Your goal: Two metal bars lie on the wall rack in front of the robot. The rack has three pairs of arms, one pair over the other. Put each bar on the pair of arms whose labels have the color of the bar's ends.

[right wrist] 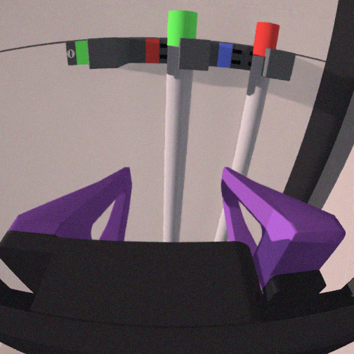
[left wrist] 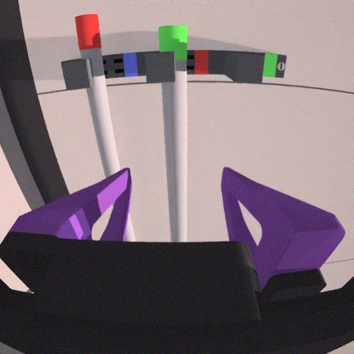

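Note:
The green-ended bar (left wrist: pixel 175 120) (right wrist: pixel 179 115) rests on the middle arms, beside the red labels (left wrist: pixel 201 62) (right wrist: pixel 152 51). The thinner red-ended bar (left wrist: pixel 103 115) (right wrist: pixel 252 110) rests on the lowest arms, beside the blue labels (left wrist: pixel 130 65) (right wrist: pixel 225 55). The top arms (left wrist: pixel 246 69) (right wrist: pixel 104 53), beside the green labels (left wrist: pixel 270 65) (right wrist: pixel 82 52), hold no bar. My left gripper (left wrist: pixel 176 175) and my right gripper (right wrist: pixel 176 175) are partly open and empty. In each view the green-ended bar runs between the fingertips, apart from both. The bars' middles are hidden behind the grippers.
The dark rack rails (left wrist: pixel 217 62) (right wrist: pixel 135 50) are fixed to the pale wall, one in each view. A dark strip (left wrist: pixel 32 110) (right wrist: pixel 330 110) runs along the wall's lower edge, past the red-ended bar. The projecting rack arms stand close to the bar ends.

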